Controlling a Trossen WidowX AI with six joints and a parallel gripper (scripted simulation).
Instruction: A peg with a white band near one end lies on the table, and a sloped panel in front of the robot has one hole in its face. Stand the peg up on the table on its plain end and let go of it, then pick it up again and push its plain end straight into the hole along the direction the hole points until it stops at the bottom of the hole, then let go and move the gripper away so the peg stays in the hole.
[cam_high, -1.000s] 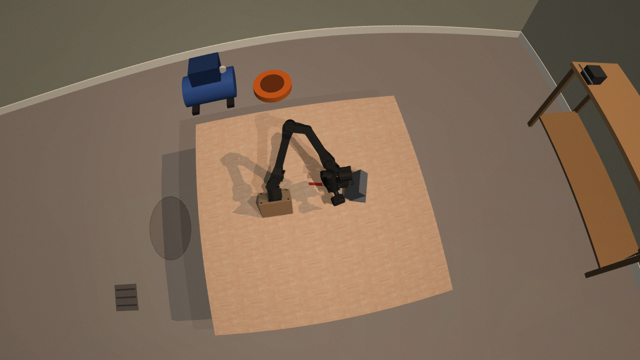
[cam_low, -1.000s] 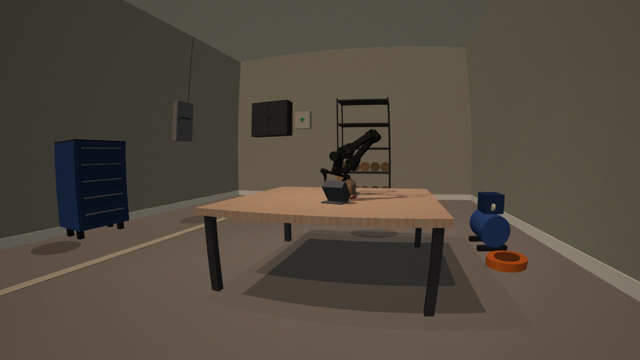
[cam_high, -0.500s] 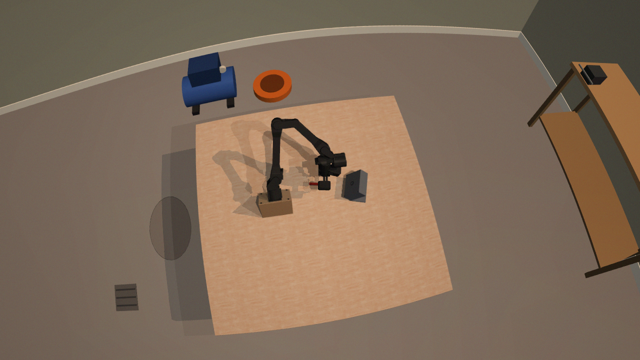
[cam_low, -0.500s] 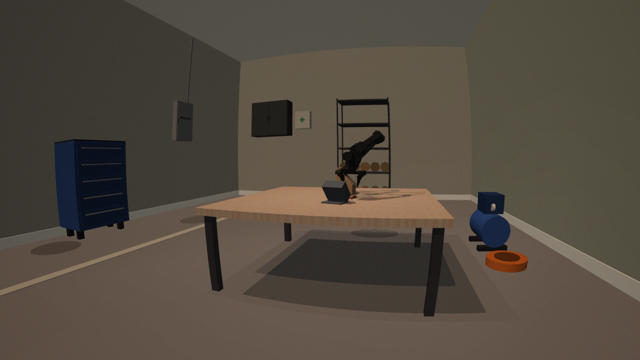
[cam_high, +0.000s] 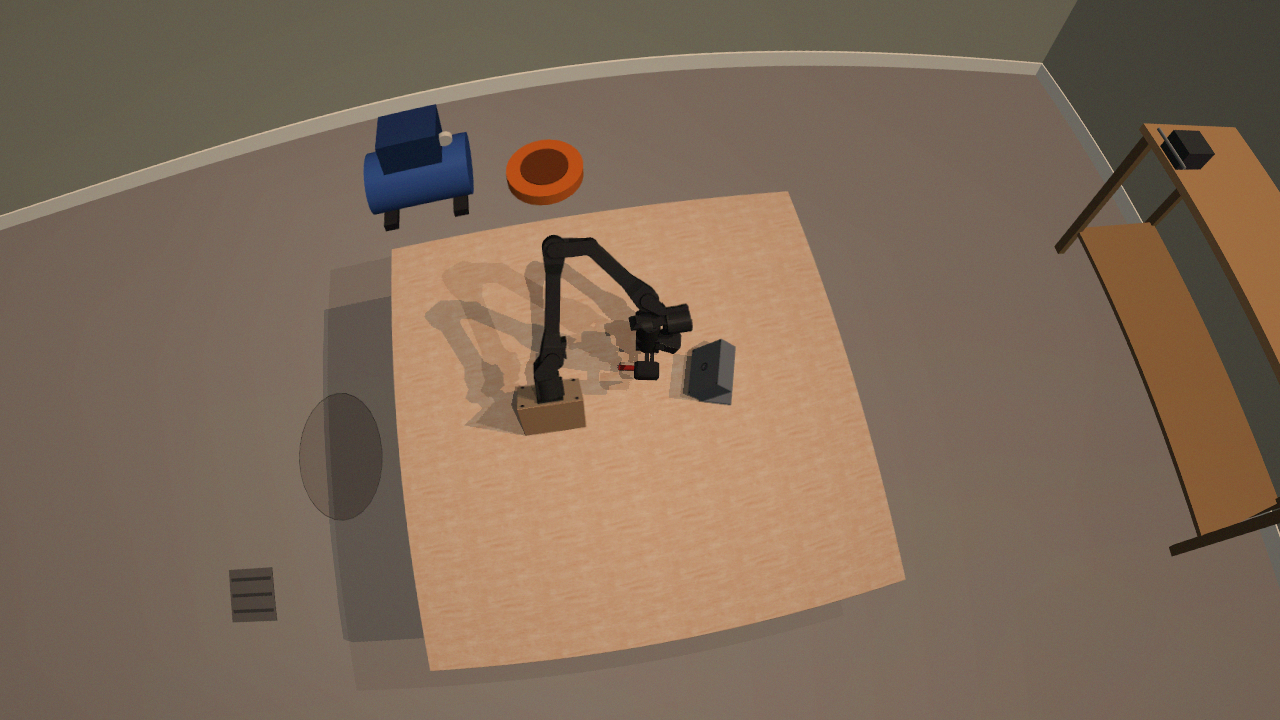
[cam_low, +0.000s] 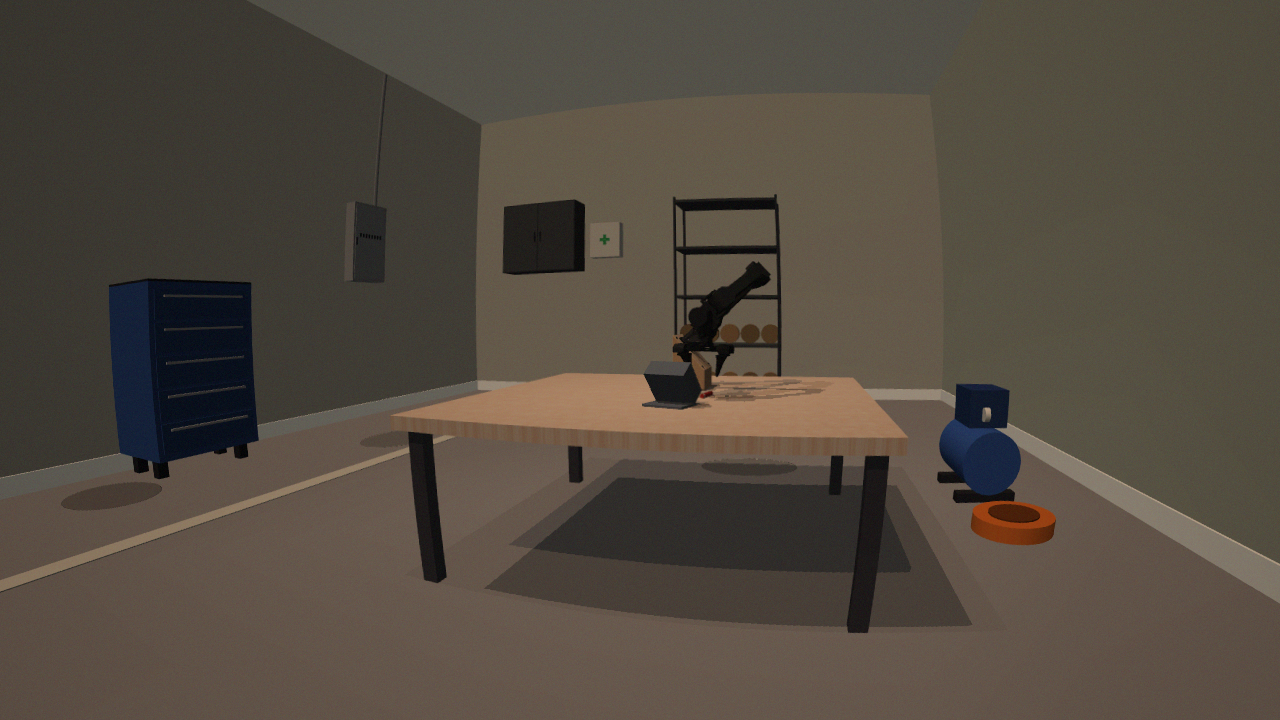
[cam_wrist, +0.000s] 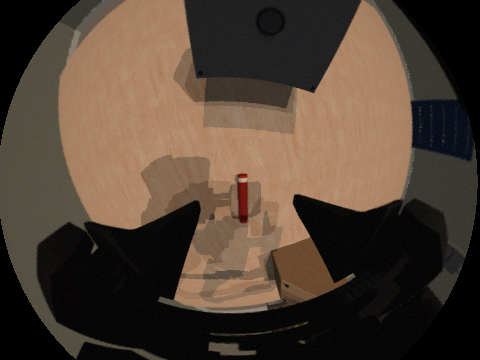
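Right now the red peg is 1 cm behind my gripper tip and 6 cm below it. Round my gripper tip: dark grey sloped panel 17 cm ahead, 6 cm to the right.
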